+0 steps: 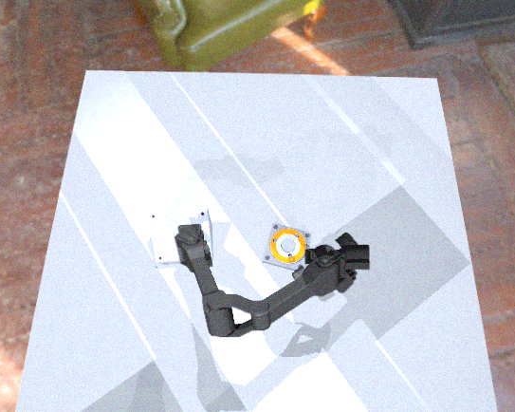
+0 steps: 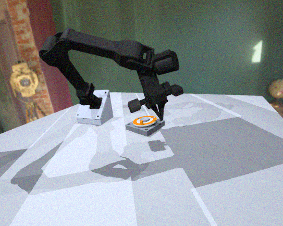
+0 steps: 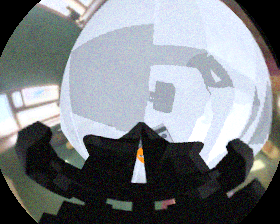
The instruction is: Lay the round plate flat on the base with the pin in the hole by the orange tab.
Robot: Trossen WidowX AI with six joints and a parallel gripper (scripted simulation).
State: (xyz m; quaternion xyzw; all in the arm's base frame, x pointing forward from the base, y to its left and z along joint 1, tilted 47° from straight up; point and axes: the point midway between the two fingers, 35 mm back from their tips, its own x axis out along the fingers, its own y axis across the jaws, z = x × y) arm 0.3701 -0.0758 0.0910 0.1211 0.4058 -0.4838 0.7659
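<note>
The square grey base is 10 cm behind my gripper tip, 8 cm to the left of it and 5 cm below it.
</note>
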